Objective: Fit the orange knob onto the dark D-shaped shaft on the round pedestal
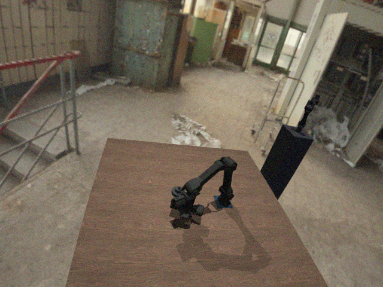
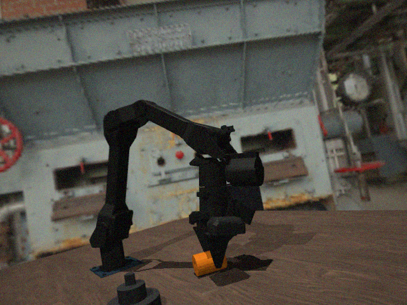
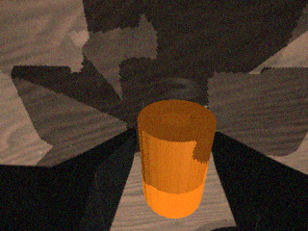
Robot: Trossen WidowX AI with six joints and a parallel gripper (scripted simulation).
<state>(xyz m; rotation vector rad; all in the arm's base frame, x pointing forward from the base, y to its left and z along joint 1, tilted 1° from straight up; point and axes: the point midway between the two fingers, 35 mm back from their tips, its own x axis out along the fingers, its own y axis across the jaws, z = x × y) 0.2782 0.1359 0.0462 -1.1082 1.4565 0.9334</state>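
The dark round pedestal is 30 mm ahead of my gripper tip, 180 mm to the right of it and 20 mm above it. Round my gripper tip: orange knob 10 mm to the right, 10 mm above.
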